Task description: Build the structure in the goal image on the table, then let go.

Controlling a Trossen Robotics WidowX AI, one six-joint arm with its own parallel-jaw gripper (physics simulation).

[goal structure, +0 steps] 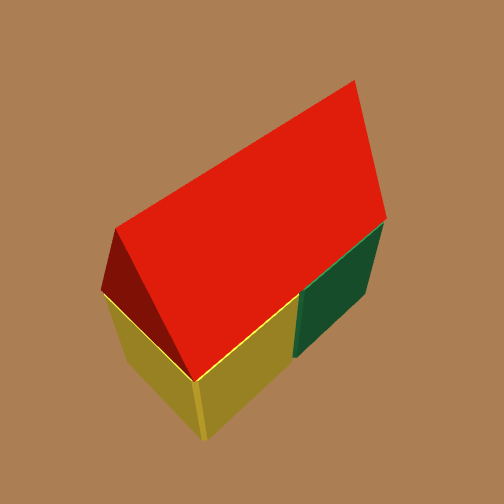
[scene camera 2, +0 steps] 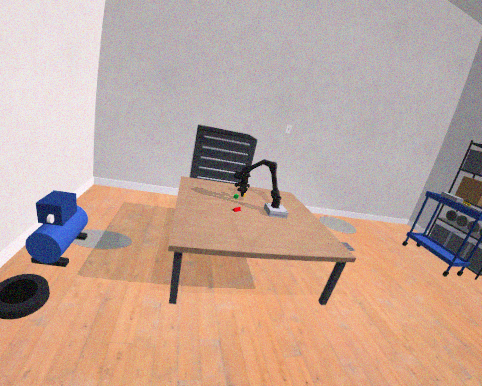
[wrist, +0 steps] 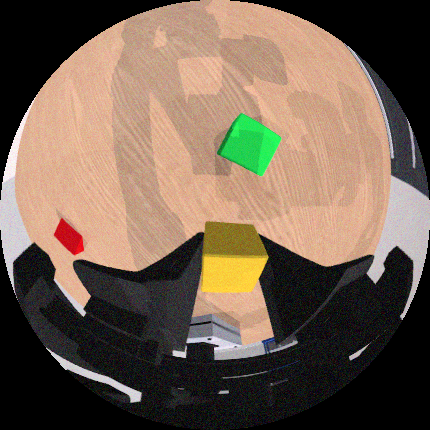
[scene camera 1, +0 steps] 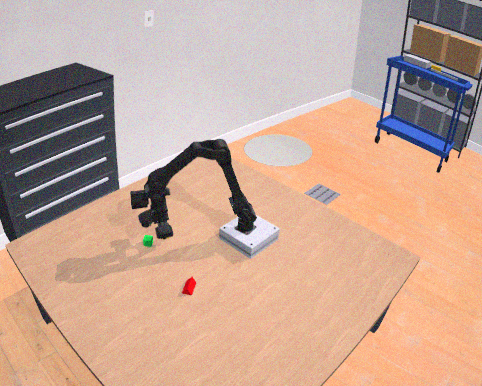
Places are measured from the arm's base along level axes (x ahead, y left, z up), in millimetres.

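Pixels of known places: gripper, fingertip midpoint: [scene camera 2: 242, 196] [wrist: 227, 238]; arm's base at its link origin: [scene camera 2: 275, 206] [wrist: 200, 344] [scene camera 1: 245, 227].
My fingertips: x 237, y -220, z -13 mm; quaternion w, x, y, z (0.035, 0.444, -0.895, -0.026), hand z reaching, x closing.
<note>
For each thing: its top centre in the pictures, then the offset to it from my fingertips. Level surfaces: height alone.
- yellow cube at its top centre: [wrist: 232, 278] dz +33, dx -3, dy +3 mm
- table at its surface level: dz -42 mm
- green cube at its top centre: [wrist: 252, 143] [scene camera 1: 147, 237] [scene camera 2: 236, 194] dz -10, dx +43, dy -49 mm
- red block at its top centre: [wrist: 61, 241] [scene camera 1: 187, 282] [scene camera 2: 236, 207] dz -13, dx +122, dy +225 mm
My gripper [scene camera 1: 155, 226] [scene camera 2: 242, 192] [wrist: 227, 238] is shut on a yellow cube [wrist: 234, 274], held between the fingertips above the table [scene camera 1: 280, 305] [scene camera 2: 260, 240]. A speck of the yellow cube [scene camera 2: 245, 194] shows in scene camera 2; it is hidden in scene camera 1. A green cube [scene camera 1: 148, 241] [scene camera 2: 236, 196] [wrist: 250, 145] lies on the table close to the gripper, ahead of the fingertips in the wrist view. A red block [scene camera 1: 189, 286] [scene camera 2: 237, 209] [wrist: 69, 237] with a ridged, roof-like shape lies on the table, apart from the green cube, at the left of the wrist view.
The arm's light grey base [scene camera 1: 249, 237] [scene camera 2: 276, 211] stands on the table. The arm's shadow falls across the table around the green cube. A dark drawer cabinet [scene camera 1: 60, 150] [scene camera 2: 225, 150] stands behind the table. A blue cart [scene camera 1: 415, 135] stands on the floor beyond.
</note>
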